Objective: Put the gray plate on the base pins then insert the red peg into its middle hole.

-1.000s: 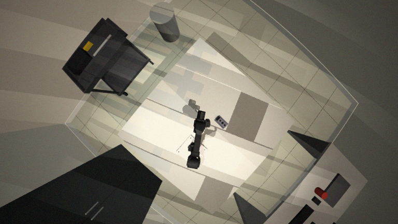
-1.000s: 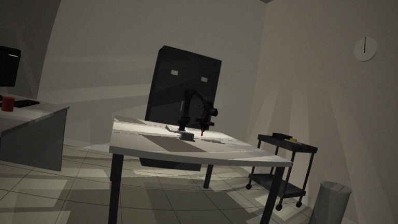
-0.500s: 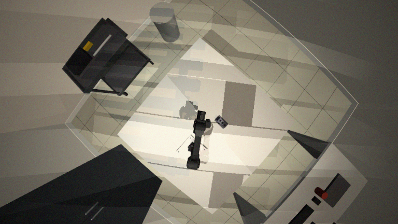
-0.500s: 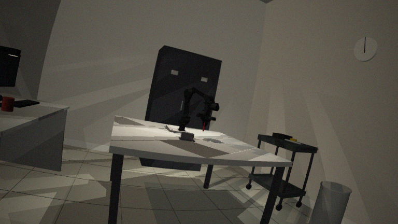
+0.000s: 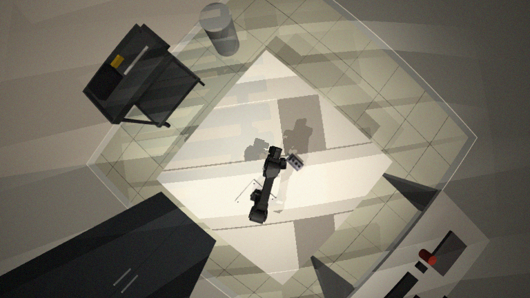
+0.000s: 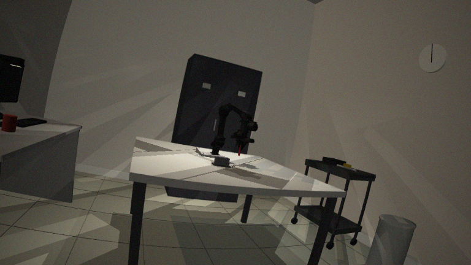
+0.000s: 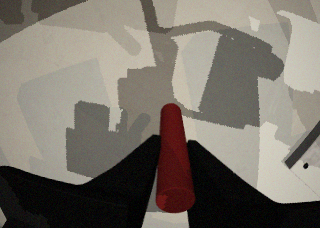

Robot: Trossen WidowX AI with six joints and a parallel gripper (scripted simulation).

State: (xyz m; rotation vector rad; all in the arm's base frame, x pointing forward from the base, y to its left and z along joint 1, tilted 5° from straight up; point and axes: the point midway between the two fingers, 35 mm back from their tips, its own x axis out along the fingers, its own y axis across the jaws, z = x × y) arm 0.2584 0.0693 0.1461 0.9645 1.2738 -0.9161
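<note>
The gray plate is 160 mm to the right of my gripper tip, 70 mm below it and 70 mm ahead of it. Round my gripper tip: red peg: right at my gripper tip; dark base: 160 mm to the right, 110 mm below, 70 mm ahead.
</note>
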